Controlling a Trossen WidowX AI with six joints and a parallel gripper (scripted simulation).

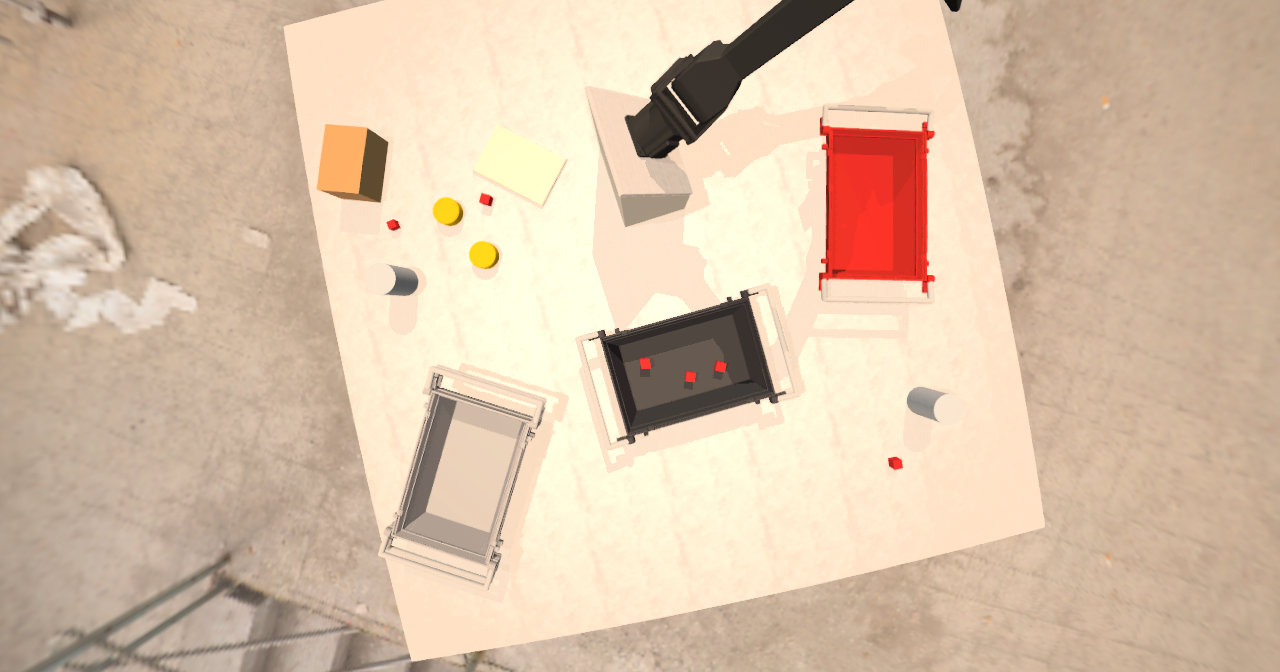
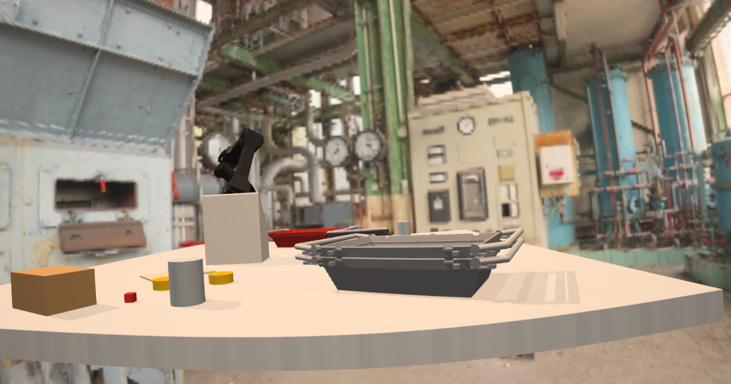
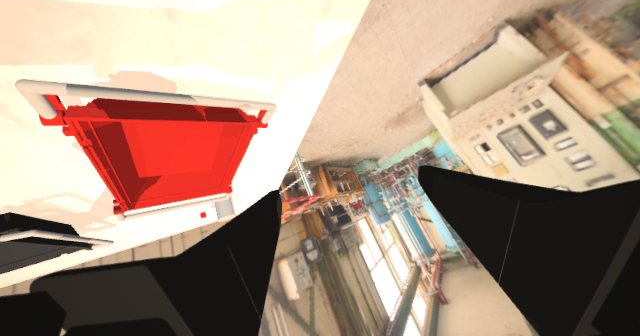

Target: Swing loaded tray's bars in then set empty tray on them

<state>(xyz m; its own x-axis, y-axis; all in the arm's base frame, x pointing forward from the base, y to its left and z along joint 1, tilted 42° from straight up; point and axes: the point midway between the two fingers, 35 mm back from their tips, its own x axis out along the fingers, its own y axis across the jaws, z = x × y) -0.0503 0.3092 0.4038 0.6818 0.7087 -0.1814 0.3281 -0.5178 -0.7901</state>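
The red tray is 230 mm ahead of my gripper tip, 170 mm below it and 150 mm to the right of it. From my gripper tip the other things lie so: pale flat plate 730 mm to the right, 210 mm below, 60 mm behind; then orange box 1030 mm to the right, 180 mm below, 160 mm behind.
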